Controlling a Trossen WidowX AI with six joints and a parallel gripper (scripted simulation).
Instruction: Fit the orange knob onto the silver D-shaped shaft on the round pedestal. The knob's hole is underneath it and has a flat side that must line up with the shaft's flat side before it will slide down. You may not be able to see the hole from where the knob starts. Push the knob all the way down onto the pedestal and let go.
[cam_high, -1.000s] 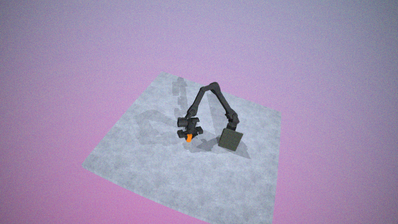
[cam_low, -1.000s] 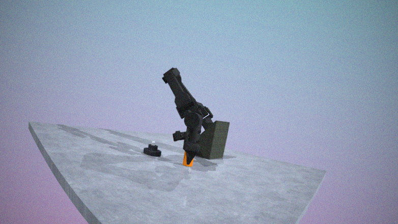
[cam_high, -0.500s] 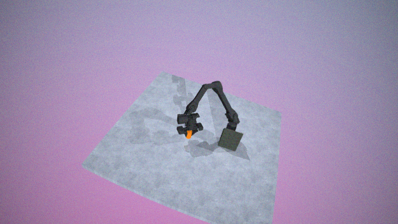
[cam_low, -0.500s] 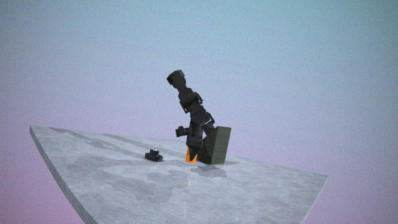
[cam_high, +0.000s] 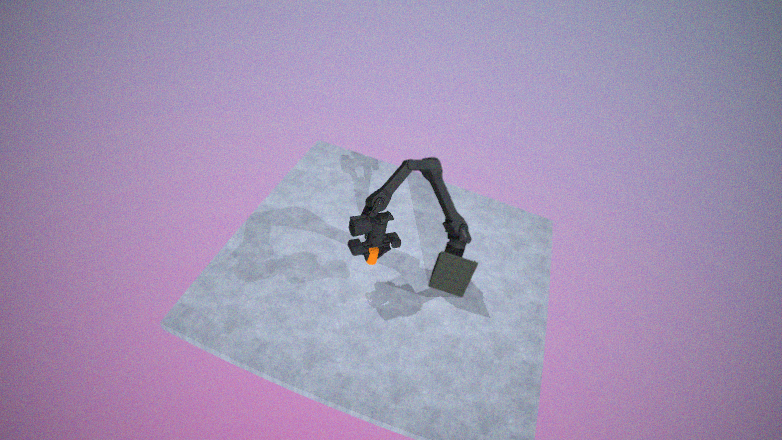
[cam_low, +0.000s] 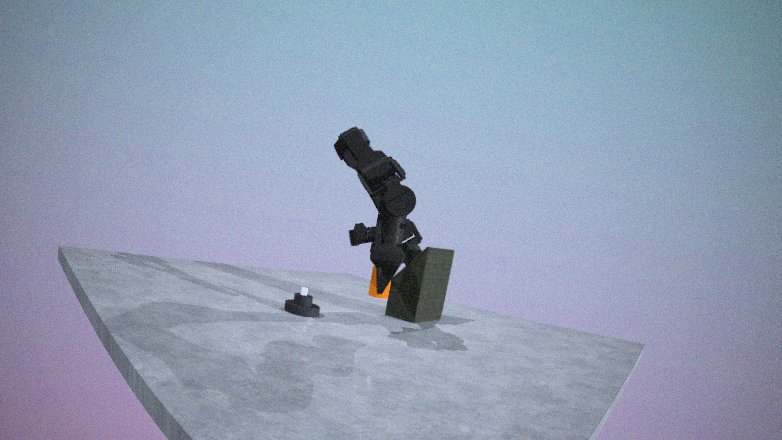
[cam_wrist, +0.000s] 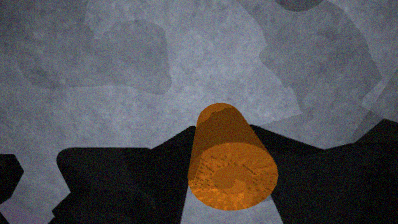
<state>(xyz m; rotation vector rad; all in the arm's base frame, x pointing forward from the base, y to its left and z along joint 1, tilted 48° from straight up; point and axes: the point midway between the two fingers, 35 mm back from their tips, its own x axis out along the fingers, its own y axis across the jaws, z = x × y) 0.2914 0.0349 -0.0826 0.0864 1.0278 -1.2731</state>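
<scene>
Now: gripper tip 1 cm short of the round pedestal, 19 cm to the left of it and 7 cm above it. From my gripper tip the other things lie so: orange knob (4 cm above).
</scene>
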